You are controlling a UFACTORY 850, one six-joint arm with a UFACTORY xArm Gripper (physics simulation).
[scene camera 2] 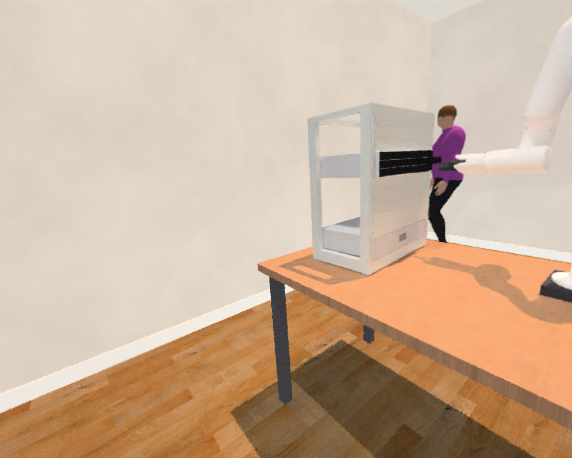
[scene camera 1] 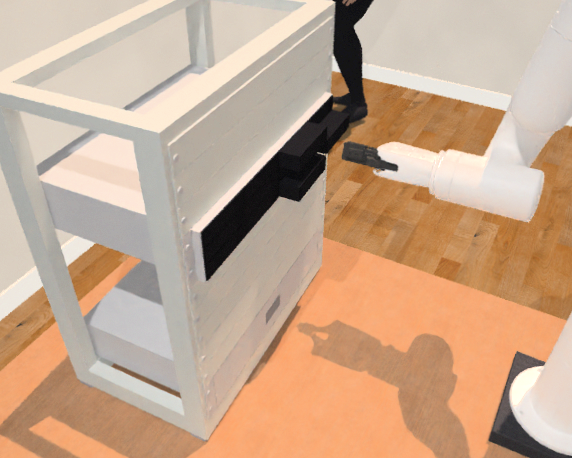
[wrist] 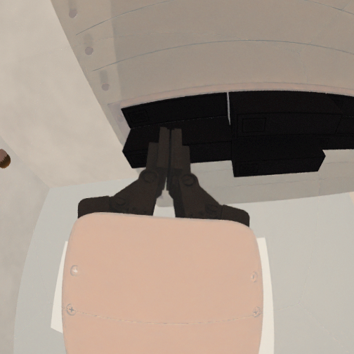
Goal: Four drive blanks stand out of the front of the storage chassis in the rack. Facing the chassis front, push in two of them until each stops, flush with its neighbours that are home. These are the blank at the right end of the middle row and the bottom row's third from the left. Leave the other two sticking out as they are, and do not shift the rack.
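The black storage chassis (scene camera 1: 240, 215) (scene camera 2: 402, 162) sits in the pale rack (scene camera 1: 172, 300) (scene camera 2: 366, 200) (wrist: 200, 60). The wrist view is upside down, with the chassis's right end at left. The middle row's right-end blank (scene camera 1: 341, 129) (wrist: 215, 152) stands out. The bottom row's third blank (scene camera 1: 300, 190) (wrist: 255, 112) also stands out. Another blank (scene camera 1: 305, 140) (wrist: 290, 162) protrudes above it; a fourth cannot be made out. My gripper (scene camera 1: 345, 151) (scene camera 2: 440, 166) (wrist: 168, 140) is shut and empty. Its tips are in front of the right-end blank, overlapping it in the wrist view; contact is unclear.
The rack stands on an orange table (scene camera 1: 360, 400) (scene camera 2: 450, 340). A pale lower unit (scene camera 1: 135, 320) (scene camera 2: 342, 240) sits in the rack's bottom. The arm's black base (scene camera 1: 505, 425) (scene camera 2: 555, 290) is at the right. A person (scene camera 1: 355, 55) (scene camera 2: 450, 145) stands beyond the rack's right end.
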